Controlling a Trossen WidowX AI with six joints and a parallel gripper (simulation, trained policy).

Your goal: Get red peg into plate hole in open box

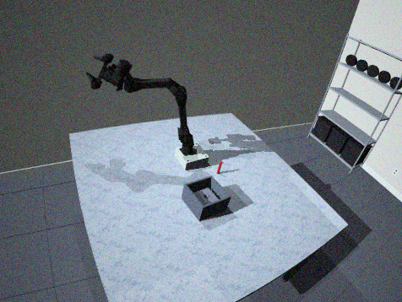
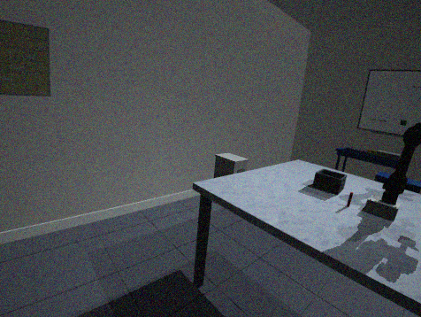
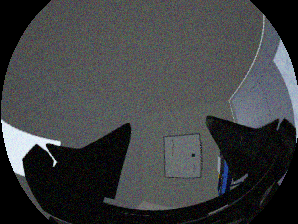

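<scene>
Now: the red peg 600 mm to the left of my gripper tip, 480 mm below it and 460 mm ahead of it. The rest, counted from my gripper tip: plate 630 mm ahead, 470 mm below, 390 mm to the left; then grey box 630 mm ahead, 490 mm below, 390 mm to the left.
</scene>
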